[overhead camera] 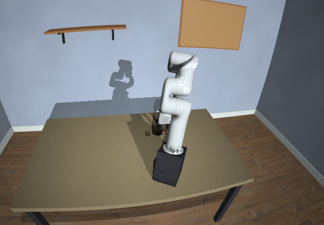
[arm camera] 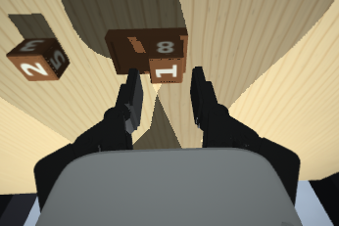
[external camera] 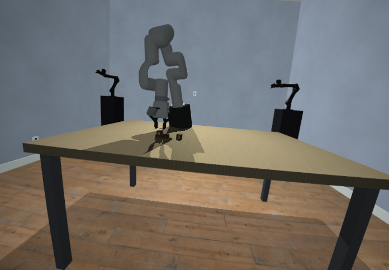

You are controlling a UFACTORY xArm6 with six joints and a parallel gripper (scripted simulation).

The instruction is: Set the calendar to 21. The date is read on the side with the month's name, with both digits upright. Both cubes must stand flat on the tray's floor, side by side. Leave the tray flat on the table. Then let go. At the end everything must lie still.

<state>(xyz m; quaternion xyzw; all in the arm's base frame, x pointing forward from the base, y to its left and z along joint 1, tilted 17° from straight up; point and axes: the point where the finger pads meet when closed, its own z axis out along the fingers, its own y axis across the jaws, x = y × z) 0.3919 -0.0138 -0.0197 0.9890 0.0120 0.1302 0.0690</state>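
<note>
Right now my hand is 60 mm above the brown wooden tray and 20 mm to the right of it.
</note>
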